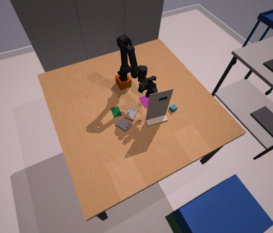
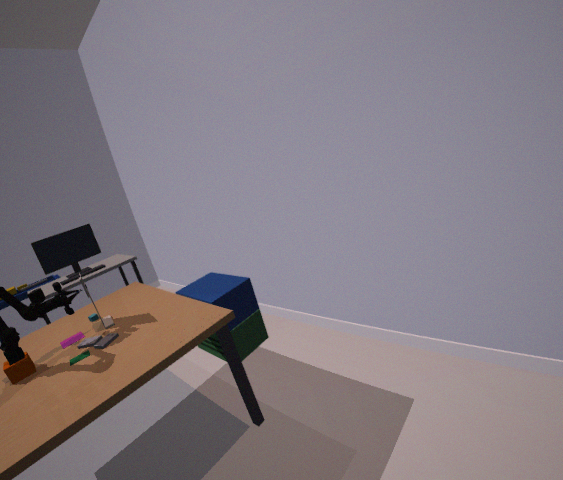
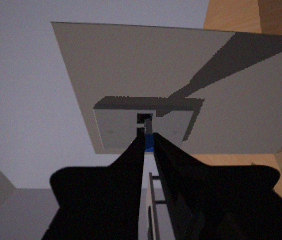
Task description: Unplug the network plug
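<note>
Right now my gripper tip is 24 cm above the magenta marked square, 14 cm past it and 3 cm to the right of it. From my gripper tip the other things lie so: grey panel (10 cm below, 5 cm ahead); then network plug (right at my gripper tip).
</note>
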